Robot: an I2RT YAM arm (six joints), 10 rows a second.
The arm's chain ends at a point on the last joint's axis. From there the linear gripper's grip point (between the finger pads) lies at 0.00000 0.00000 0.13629 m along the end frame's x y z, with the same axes.
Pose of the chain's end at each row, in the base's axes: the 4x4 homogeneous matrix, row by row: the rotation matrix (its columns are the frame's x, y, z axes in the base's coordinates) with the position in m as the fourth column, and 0 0 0 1 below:
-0.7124, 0.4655, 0.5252, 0.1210; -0.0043, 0.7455, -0.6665, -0.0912; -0.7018, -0.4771, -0.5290, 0.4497; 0, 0, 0, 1
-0.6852, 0.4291, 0.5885, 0.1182; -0.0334, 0.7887, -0.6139, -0.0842; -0.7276, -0.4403, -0.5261, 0.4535; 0, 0, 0, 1
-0.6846, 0.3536, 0.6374, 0.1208; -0.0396, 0.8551, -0.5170, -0.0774; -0.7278, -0.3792, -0.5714, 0.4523; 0, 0, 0, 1
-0.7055, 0.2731, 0.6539, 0.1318; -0.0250, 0.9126, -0.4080, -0.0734; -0.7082, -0.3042, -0.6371, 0.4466; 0, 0, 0, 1
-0.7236, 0.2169, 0.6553, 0.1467; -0.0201, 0.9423, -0.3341, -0.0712; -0.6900, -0.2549, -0.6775, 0.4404; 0, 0, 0, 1
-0.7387, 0.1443, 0.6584, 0.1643; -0.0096, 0.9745, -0.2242, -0.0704; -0.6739, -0.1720, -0.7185, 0.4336; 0, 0, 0, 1
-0.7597, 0.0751, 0.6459, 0.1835; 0.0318, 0.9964, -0.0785, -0.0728; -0.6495, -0.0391, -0.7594, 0.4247; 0, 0, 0, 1
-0.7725, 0.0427, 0.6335, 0.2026; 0.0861, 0.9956, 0.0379, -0.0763; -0.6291, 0.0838, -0.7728, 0.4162; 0, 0, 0, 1
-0.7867, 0.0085, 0.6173, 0.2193; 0.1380, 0.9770, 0.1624, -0.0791; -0.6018, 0.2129, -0.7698, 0.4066; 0, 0, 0, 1
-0.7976, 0.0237, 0.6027, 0.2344; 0.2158, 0.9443, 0.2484, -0.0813; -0.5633, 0.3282, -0.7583, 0.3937; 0, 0, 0, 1
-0.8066, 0.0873, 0.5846, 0.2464; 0.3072, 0.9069, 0.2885, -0.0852; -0.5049, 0.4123, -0.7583, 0.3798; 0, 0, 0, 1
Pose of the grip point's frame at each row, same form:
-0.7124, 0.4655, 0.5252, 0.1926; -0.0043, 0.7455, -0.6665, -0.1820; -0.7018, -0.4771, -0.5290, 0.3776; 0, 0, 0, 1
-0.6852, 0.4291, 0.5885, 0.1984; -0.0334, 0.7887, -0.6139, -0.1679; -0.7276, -0.4403, -0.5261, 0.3818; 0, 0, 0, 1
-0.6846, 0.3536, 0.6374, 0.2077; -0.0396, 0.8551, -0.5170, -0.1479; -0.7278, -0.3792, -0.5714, 0.3744; 0, 0, 0, 1
-0.7055, 0.2731, 0.6539, 0.2209; -0.0250, 0.9126, -0.4080, -0.1290; -0.7082, -0.3042, -0.6371, 0.3598; 0, 0, 0, 1
-0.7236, 0.2169, 0.6553, 0.2360; -0.0201, 0.9423, -0.3341, -0.1167; -0.6900, -0.2549, -0.6775, 0.3481; 0, 0, 0, 1
-0.7387, 0.1443, 0.6584, 0.2540; -0.0096, 0.9745, -0.2242, -0.1010; -0.6739, -0.1720, -0.7185, 0.3357; 0, 0, 0, 1
-0.7597, 0.0751, 0.6459, 0.2715; 0.0318, 0.9964, -0.0785, -0.0835; -0.6495, -0.0391, -0.7594, 0.3212; 0, 0, 0, 1
-0.7725, 0.0427, 0.6335, 0.2889; 0.0861, 0.9956, 0.0379, -0.0711; -0.6291, 0.0838, -0.7728, 0.3109; 0, 0, 0, 1
-0.7867, 0.0085, 0.6173, 0.3034; 0.1380, 0.9770, 0.1624, -0.0570; -0.6018, 0.2129, -0.7698, 0.3017; 0, 0, 0, 1
-0.7976, 0.0237, 0.6027, 0.3165; 0.2158, 0.9443, 0.2484, -0.0474; -0.5633, 0.3282, -0.7583, 0.2904; 0, 0, 0, 1
-0.8066, 0.0873, 0.5846, 0.3261; 0.3072, 0.9069, 0.2885, -0.0459; -0.5049, 0.4123, -0.7583, 0.2765; 0, 0, 0, 1

